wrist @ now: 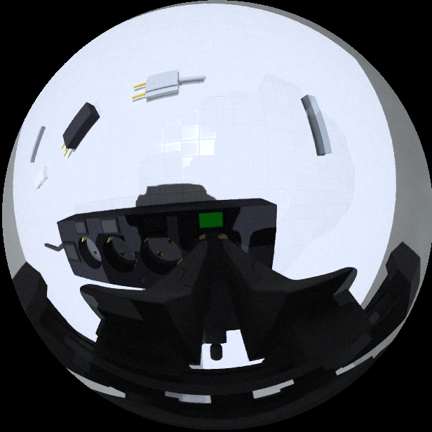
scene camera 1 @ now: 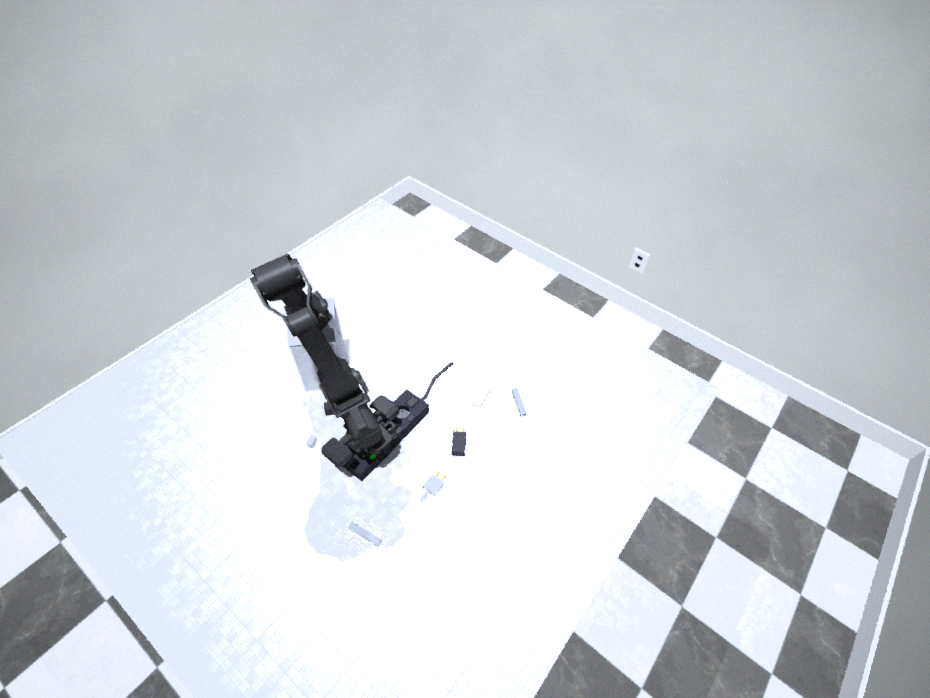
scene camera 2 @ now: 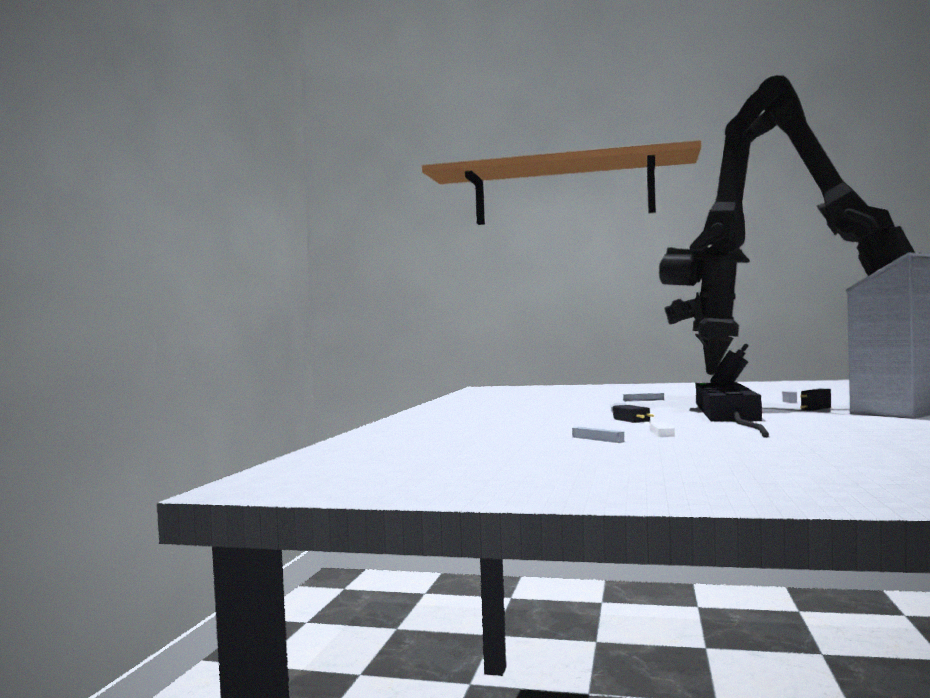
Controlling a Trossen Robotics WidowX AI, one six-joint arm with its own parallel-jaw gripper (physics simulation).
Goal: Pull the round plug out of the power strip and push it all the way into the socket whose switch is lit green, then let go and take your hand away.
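Frame: origin at the arm's base, x ahead, y left, z up, level; millimetres.
Where they show: gripper, between the fingertips: point(scene camera 1: 368, 449) point(scene camera 2: 710, 374); arm's base, origin of its link: point(scene camera 2: 896, 269).
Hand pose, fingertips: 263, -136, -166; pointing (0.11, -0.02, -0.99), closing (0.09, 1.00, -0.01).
Each offset is from my fingertips to the top centre of the thing, as dx, dy, dz. "pt": to the spot under its first point.
The black power strip {pt +19, +163, -19} point(scene camera 1: 417, 409) point(scene camera 2: 732, 407) point(wrist: 266, 212) lies on the table. Its green-lit switch {pt +12, -1, -17} point(scene camera 1: 372, 456) point(wrist: 211, 220) is just beyond my fingertips in the wrist view; the socket by it is largely hidden by the fingers. My gripper point(scene camera 2: 711, 371) point(wrist: 214, 246) is shut and empty, its tips low over the strip. The round black plug {-28, +4, +45} point(scene camera 2: 730, 366) leans at a steep tilt on the strip, beside the fingertips, its cable stub pointing up and away from them. In the wrist view it is mostly hidden behind the fingers. Whether its pins touch a socket is hidden.
A grey plug {+162, +45, -46} point(scene camera 1: 433, 484) point(wrist: 162, 85) and a black plug {+147, +166, -37} point(scene camera 1: 458, 443) point(scene camera 2: 631, 413) point(wrist: 82, 125) lie beyond the strip. Another black plug {-156, +64, -26} point(scene camera 2: 815, 398) is near the grey pedestal point(scene camera 2: 886, 345). Grey bars {+210, +351, -45} point(scene camera 1: 518, 401) point(scene camera 2: 597, 434) point(wrist: 317, 125) and a white block {+120, +307, -47} point(scene camera 2: 661, 429) lie around.
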